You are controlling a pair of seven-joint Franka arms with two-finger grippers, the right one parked.
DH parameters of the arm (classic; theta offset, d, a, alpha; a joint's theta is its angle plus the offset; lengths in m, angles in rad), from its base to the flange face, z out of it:
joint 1: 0 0.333 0 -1.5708
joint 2: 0 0 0 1.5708
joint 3: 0 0.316 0.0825 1.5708
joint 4: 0 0 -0.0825 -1.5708
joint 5: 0 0.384 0 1.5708
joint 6: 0 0 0.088 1.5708
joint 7: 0 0.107 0 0
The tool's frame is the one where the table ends.
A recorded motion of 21 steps. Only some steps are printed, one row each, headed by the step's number.
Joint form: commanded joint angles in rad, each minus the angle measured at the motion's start. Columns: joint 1, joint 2, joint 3, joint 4, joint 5, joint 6, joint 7.
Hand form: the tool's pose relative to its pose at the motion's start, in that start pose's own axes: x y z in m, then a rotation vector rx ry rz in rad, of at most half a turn. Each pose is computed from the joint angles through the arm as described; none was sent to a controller.
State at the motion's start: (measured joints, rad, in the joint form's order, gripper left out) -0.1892 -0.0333 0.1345 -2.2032 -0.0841 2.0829 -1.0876
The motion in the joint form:
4: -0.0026 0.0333 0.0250 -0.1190 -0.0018 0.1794 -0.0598
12: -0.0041 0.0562 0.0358 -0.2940 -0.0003 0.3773 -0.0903
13: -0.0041 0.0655 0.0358 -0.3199 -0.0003 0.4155 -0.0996
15: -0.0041 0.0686 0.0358 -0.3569 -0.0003 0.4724 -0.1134
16: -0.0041 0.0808 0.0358 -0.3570 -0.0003 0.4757 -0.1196
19: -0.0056 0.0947 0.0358 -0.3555 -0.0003 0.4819 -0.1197
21: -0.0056 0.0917 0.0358 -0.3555 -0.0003 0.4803 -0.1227
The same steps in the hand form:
4: 0.0119 -0.0151 0.0536 -0.0230 0.0207 -0.0941
12: 0.0076 -0.0503 0.1202 -0.0179 0.0356 -0.1450
13: 0.0064 -0.0556 0.1313 -0.0194 0.0405 -0.1562
15: 0.0044 -0.0630 0.1418 -0.0336 0.0508 -0.1718
16: 0.0048 -0.0634 0.1470 -0.0247 0.0495 -0.1787
19: 0.0050 -0.0630 0.1520 -0.0180 0.0499 -0.1781
21: 0.0049 -0.0629 0.1509 -0.0196 0.0498 -0.1809

